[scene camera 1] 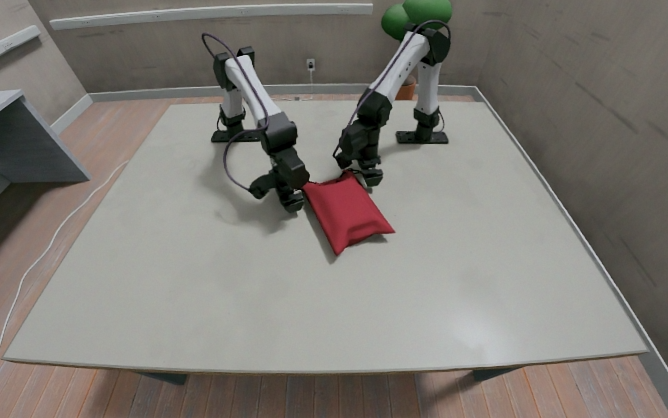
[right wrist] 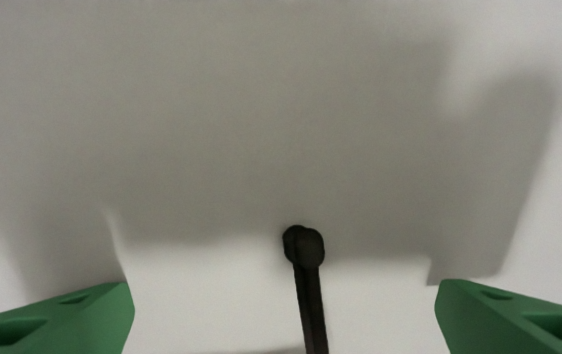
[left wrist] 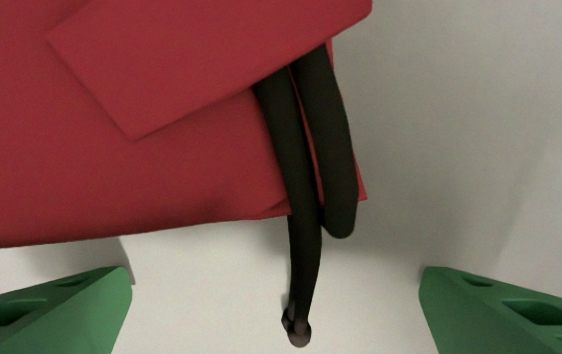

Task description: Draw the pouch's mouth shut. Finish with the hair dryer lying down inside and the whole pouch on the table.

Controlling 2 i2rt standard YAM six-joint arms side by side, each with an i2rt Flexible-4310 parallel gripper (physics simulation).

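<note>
The red pouch (scene camera 1: pixel 347 212) (left wrist: pixel 165 185) lies on the table with its mouth edge toward the arms. Its surface bulges slightly; no hair dryer shows. In the left wrist view a red fold lies over part of it, and black drawcord (left wrist: pixel 304 250) comes out beneath the fold, one strand ending in a knob. In the right wrist view a black cord end (right wrist: pixel 311 290) with a round knob lies between the fingers. My left gripper (left wrist: pixel 275 279) is open at the pouch's upper right corner, around the cord, not gripping it. My right gripper (right wrist: pixel 284 294) is open beside the upper left corner.
The pouch lies on a large pale table (scene camera 1: pixel 250 310). Both arm bases stand at its back edge. A grey cabinet (scene camera 1: pixel 37 145) stands at the left, off the table. A green plant (scene camera 1: pixel 427 10) stands behind the table, and walls rise behind and at the right.
</note>
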